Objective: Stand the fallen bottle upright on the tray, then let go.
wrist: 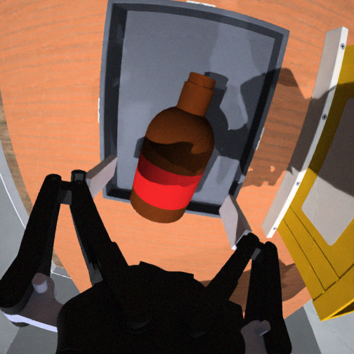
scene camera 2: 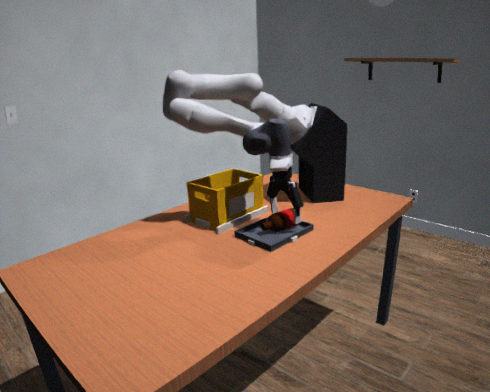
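Observation:
The brown bottle (scene camera 2: 272, 222) (wrist: 175, 135) with a red band lies on its side on the dark grey tray (scene camera 2: 270, 245) (wrist: 150, 50). In the wrist view its neck points up and slightly right, and its base reaches over the tray's near rim. My gripper (scene camera 2: 285, 215) (wrist: 171, 184) is open and points down over the bottle's base end. In the wrist view one finger pad is left of the red band and the other is to its right, with gaps between pads and bottle. In the scene view one fingertip partly hides the base end.
A yellow crate (scene camera 2: 205, 205) (wrist: 300, 245) stands beside the tray, on the right in the wrist view. A pale strip (scene camera 2: 242, 220) (wrist: 321, 107) runs along the crate's side facing the tray. The black robot base (scene camera 2: 327, 160) stands behind on the wooden table (scene camera 2: 175, 300).

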